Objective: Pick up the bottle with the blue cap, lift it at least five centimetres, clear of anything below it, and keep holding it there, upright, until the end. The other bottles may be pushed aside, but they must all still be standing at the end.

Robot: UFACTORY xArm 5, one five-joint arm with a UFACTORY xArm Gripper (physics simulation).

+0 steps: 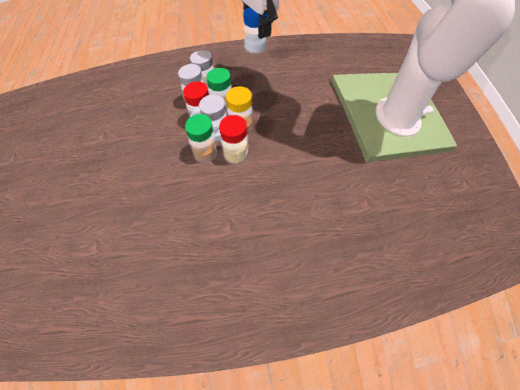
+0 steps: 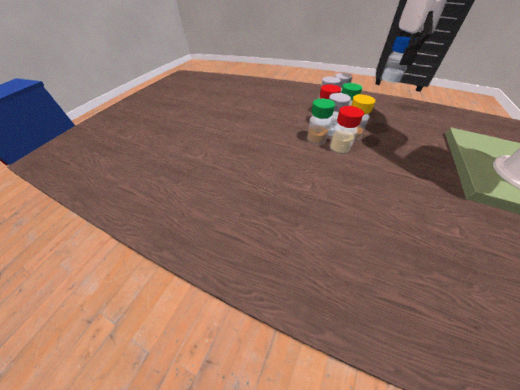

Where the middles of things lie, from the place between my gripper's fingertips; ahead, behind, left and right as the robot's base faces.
My hand is 1 cm short of the blue-capped bottle [image 1: 252, 44]. The rest, counted from my hand: yellow-capped bottle [image 1: 239, 99] 15 cm to the left, 11 cm below, 9 cm ahead.
